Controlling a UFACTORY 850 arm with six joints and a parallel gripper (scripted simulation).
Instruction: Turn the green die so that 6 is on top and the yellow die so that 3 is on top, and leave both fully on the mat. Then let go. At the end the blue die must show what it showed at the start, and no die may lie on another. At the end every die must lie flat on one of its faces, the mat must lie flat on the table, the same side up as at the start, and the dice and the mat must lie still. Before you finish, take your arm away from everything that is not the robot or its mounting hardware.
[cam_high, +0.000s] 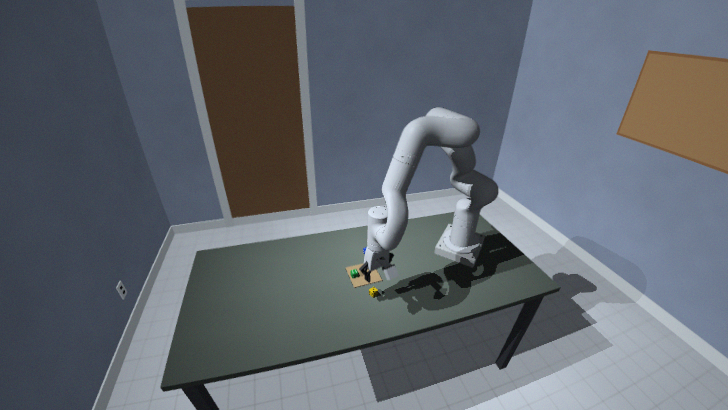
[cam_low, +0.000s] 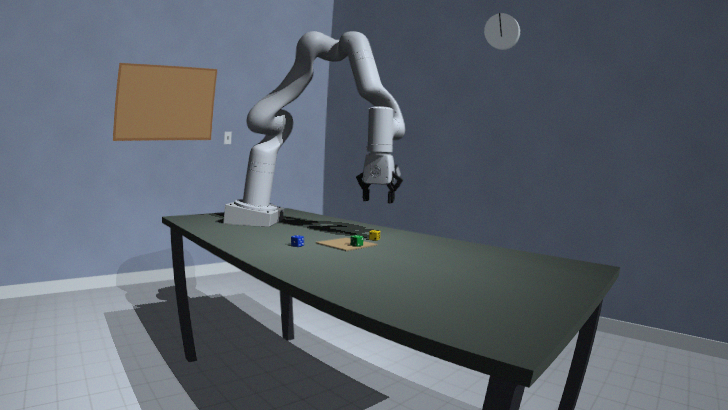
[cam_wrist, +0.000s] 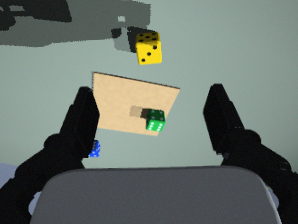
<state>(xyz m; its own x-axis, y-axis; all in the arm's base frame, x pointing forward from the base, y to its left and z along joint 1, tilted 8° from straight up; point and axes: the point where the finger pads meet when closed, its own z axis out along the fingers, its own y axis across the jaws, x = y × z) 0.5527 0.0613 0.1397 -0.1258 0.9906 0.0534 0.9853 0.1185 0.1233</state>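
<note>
The yellow die lies 20 mm to the right of my hand and 120 mm below it. From my hand the other things lie so: green die: 30 mm ahead, 150 mm to the right, 120 mm below; tan mat: 20 mm behind, 150 mm to the right, 130 mm below; blue die: 110 mm behind, 280 mm to the right, 120 mm below.
</note>
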